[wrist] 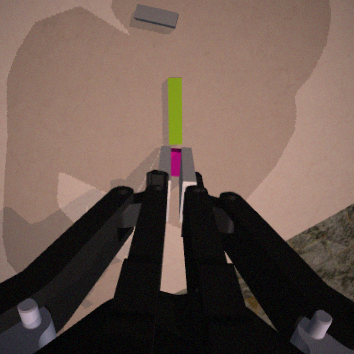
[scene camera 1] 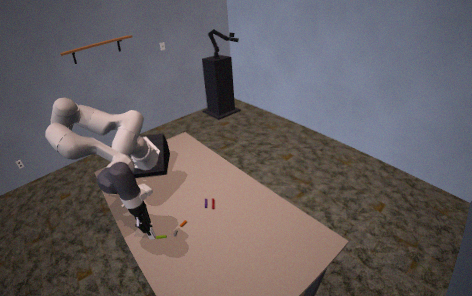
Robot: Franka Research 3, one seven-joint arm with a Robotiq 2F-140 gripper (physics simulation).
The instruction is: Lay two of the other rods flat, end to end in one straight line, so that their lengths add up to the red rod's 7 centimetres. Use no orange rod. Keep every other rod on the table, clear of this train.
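My gripper (scene camera 1: pixel 152 237) (wrist: pixel 174 162) is shut on a magenta rod (wrist: pixel 176 163), which shows between the fingertips in the wrist view. A lime green rod (scene camera 1: pixel 161 237) (wrist: pixel 175 111) lies flat just beyond the fingertips, nearly in line with the magenta rod, with a small gap in the wrist view. I cannot tell whether the magenta rod touches the table. The red rod (scene camera 1: pixel 213 204) lies beside a purple rod (scene camera 1: pixel 206 203), roughly parallel, with a gap between them. A grey rod (scene camera 1: pixel 175 233) (wrist: pixel 156 16) lies past the green rod's far end, turned across its line.
An orange rod (scene camera 1: pixel 183 223) lies near the grey rod, farther from the gripper than the green rod. The table (scene camera 1: pixel 260 235) has its edge close behind the gripper, with the floor (wrist: pixel 325 255) beyond. The arm's base stands at the table's far left part.
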